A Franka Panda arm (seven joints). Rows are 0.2 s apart.
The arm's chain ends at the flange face. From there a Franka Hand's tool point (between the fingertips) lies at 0.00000 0.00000 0.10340 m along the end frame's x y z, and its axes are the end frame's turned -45 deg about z.
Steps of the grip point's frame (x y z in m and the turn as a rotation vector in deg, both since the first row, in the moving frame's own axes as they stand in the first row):
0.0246, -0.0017, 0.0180, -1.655, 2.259, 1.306
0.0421, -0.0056, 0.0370, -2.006, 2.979, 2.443
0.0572, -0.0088, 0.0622, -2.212, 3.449, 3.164
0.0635, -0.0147, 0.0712, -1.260, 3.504, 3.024
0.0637, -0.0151, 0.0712, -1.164, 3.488, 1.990
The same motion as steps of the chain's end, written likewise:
0.0112, -0.0179, 0.0181, 0.427, 2.768, 1.306
0.0194, -0.0326, 0.0372, 0.688, 3.525, 2.443
0.0270, -0.0453, 0.0625, 0.875, 4.003, 3.164
0.0284, -0.0526, 0.0714, 1.587, 3.369, 3.024
0.0284, -0.0529, 0.0714, 1.643, 3.289, 1.990

